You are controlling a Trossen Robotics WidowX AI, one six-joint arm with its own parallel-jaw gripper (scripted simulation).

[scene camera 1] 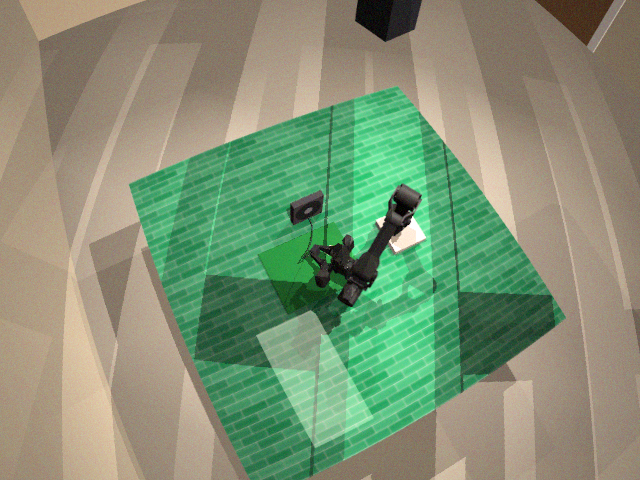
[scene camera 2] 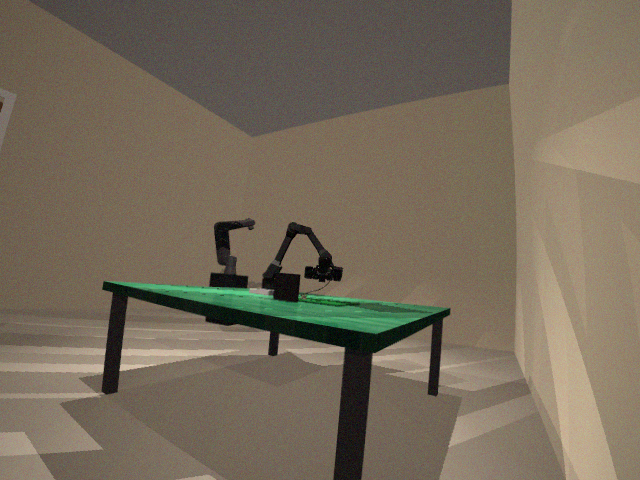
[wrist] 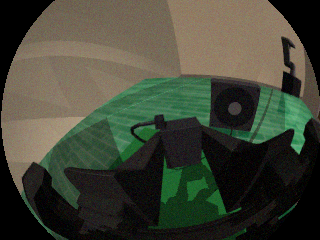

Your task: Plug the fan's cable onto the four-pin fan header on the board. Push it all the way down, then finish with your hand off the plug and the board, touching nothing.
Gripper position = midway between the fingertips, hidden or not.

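Observation:
The gripper (scene camera 1: pixel 313 249) can be seen here, and the wrist view shows the gripper (wrist: pixel 180 133) too. A black fan (wrist: pixel 233 102) is part of the scene with it.

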